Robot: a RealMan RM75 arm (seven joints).
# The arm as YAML. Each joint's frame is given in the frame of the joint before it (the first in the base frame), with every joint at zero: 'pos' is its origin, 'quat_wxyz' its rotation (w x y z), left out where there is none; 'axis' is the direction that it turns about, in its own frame. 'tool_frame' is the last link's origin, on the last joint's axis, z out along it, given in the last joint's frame.
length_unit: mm
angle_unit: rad
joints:
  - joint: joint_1
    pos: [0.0, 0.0, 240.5]
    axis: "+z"
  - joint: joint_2
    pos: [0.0, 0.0, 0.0]
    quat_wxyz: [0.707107, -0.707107, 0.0, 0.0]
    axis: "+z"
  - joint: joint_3
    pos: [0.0, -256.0, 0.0]
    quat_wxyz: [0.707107, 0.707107, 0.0, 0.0]
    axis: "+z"
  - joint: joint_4
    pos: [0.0, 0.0, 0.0]
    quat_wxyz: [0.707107, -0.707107, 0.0, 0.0]
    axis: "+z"
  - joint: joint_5
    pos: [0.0, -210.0, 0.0]
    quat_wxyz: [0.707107, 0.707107, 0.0, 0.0]
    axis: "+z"
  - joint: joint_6
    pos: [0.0, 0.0, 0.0]
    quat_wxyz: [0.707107, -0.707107, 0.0, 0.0]
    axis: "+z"
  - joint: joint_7
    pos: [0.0, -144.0, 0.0]
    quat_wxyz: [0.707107, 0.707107, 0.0, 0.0]
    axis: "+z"
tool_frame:
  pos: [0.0, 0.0, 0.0]
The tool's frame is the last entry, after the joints.
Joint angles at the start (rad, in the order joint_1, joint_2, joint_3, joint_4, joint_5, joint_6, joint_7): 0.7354 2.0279 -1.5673 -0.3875 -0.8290 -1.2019 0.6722
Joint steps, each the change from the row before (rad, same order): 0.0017 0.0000 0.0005 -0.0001 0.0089 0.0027 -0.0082; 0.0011 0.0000 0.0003 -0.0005 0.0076 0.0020 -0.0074; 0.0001 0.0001 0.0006 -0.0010 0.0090 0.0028 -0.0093; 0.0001 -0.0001 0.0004 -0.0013 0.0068 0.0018 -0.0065; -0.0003 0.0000 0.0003 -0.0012 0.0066 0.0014 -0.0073; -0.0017 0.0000 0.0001 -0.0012 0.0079 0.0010 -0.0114; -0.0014 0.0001 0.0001 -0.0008 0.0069 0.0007 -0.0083; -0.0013 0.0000 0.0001 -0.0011 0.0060 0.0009 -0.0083; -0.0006 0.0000 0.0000 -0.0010 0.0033 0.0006 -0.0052
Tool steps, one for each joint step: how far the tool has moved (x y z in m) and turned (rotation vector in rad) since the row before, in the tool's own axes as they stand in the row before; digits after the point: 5 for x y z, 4 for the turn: -0.00093 -0.00146 0.00051 0.0076 -0.0041 -0.0061; -0.00082 -0.00118 0.00039 0.0063 -0.0037 -0.0057; -0.00072 -0.00135 0.00016 0.0086 -0.0039 -0.0066; -0.00070 -0.00108 0.00015 0.0062 -0.0034 -0.0050; -0.00059 -0.00092 0.00005 0.0060 -0.0033 -0.0054; -0.00037 -0.00085 -0.00039 0.0074 -0.0036 -0.0082; -0.00030 -0.00070 -0.00032 0.0064 -0.0031 -0.0053; -0.00030 -0.00068 -0.00027 0.0057 -0.0026 -0.0060; -0.00027 -0.00041 -0.00006 0.0030 -0.0017 -0.0042
